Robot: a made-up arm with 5 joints. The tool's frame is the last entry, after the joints.
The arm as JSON. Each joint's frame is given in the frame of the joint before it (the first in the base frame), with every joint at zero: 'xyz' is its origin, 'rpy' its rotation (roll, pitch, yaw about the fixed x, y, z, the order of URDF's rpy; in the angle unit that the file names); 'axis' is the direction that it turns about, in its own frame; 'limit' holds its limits. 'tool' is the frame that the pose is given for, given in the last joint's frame.
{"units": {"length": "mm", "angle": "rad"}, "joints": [
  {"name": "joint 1", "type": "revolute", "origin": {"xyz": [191.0, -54.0, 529.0], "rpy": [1.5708, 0.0, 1.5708]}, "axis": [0.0, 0.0, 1.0], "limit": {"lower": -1.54, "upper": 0.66}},
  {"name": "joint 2", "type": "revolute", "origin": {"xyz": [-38.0, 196.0, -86.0], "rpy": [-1.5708, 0.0, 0.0]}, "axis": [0.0, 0.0, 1.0], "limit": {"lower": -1.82, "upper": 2.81}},
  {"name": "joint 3", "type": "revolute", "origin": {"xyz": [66.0, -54.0, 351.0], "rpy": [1.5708, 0.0, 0.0]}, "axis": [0.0, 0.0, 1.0], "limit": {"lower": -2.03, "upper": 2.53}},
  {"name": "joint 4", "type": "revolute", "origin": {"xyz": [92.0, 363.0, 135.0], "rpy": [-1.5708, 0.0, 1.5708]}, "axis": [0.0, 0.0, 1.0], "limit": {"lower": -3.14, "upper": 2.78}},
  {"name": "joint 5", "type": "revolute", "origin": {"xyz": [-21.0, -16.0, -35.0], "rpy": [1.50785, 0.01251, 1.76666]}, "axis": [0.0, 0.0, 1.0], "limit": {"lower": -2.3, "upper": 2.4}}
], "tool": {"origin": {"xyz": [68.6, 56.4, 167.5], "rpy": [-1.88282, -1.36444, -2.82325]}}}
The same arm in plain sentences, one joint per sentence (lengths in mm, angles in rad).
The arm has five revolute joints in a row. What follows holds with every joint at zero, and every direction is one of the base frame's. Joint 1 lies 191.0 mm along +x and 54.0 mm along -y and 529.0 mm along +z from the base frame's origin and turns about +x, from -1.5400 to 0.6600 rad. Joint 2 lies 86.0 mm along -x and 38.0 mm along -y and 196.0 mm along +z from joint 1 and turns about +z, from -1.8200 to 2.8100 rad. Joint 3 lies 54.0 mm along +x and 66.0 mm along +y and 351.0 mm along +z from joint 2 and turns about +x, from -2.0300 to 2.5300 rad. Joint 4 lies 135.0 mm along +x and 92.0 mm along +y and 363.0 mm along +z from joint 3 and turns about -y, from -3.1400 to 2.7800 rad. Joint 5 lies 16.0 mm along +x and 35.0 mm along +y and 21.0 mm along -z from joint 4 and turns about the direction (-0.194997, -0.062899, 0.978785), from -2.3000 to 2.4000 rad. The tool frame, which is the frame that the pose is given for, lies 99.9 mm along -x and 66.0 mm along -y and 147.0 mm along +z from joint 5; its axes are the base frame's turned by roll -1.5708, pitch -1.5708 and yaw 0.0000 rad (as in URDF: about the fixed x, then y, then z).
